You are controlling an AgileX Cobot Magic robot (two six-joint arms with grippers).
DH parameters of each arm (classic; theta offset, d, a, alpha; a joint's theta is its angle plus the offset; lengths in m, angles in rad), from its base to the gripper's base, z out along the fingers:
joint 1: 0 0.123 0 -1.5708
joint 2: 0.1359 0 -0.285 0
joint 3: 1.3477 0 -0.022 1.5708
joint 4: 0 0.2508 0 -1.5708
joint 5: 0 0 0.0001 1.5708
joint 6: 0 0.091 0 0
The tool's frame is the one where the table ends.
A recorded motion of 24 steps. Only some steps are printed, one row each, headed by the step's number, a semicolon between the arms.
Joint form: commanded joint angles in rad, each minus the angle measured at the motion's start. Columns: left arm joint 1, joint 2, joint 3, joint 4, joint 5, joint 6; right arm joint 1, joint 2, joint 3, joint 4, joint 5, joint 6.
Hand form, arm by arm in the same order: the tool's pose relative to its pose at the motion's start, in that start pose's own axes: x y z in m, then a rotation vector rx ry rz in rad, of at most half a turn. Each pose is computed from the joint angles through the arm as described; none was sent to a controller.
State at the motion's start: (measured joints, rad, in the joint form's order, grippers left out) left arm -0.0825 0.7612 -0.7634 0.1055 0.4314 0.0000; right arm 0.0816 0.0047 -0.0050 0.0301 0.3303 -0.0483
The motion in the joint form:
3: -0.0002 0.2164 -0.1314 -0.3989 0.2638 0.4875; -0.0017 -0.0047 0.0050 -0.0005 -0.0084 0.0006
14: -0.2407 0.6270 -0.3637 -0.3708 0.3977 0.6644; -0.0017 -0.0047 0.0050 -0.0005 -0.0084 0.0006
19: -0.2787 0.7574 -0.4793 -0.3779 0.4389 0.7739; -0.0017 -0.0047 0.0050 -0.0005 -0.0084 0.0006
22: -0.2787 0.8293 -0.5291 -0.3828 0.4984 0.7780; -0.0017 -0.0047 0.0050 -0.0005 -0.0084 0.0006
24: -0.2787 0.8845 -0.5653 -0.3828 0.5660 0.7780; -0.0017 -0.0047 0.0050 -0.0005 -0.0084 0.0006
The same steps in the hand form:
3: -0.0026 -0.0226 0.0405 0.2833 0.2841 0.1381; 0.0007 -0.0001 0.0002 0.0022 -0.0081 0.0005
14: -0.0033 -0.0951 0.1238 0.5980 0.5126 0.4695; 0.0007 -0.0001 0.0002 0.0022 -0.0081 0.0005
19: -0.0081 -0.1164 0.1511 0.6845 0.5234 0.5937; 0.0007 -0.0001 0.0002 0.0022 -0.0081 0.0005
22: -0.0023 -0.1225 0.1662 0.7216 0.5967 0.5984; 0.0007 -0.0001 0.0002 0.0022 -0.0081 0.0005
24: 0.0049 -0.1266 0.1762 0.7579 0.6763 0.6036; 0.0007 -0.0001 0.0002 0.0022 -0.0081 0.0005

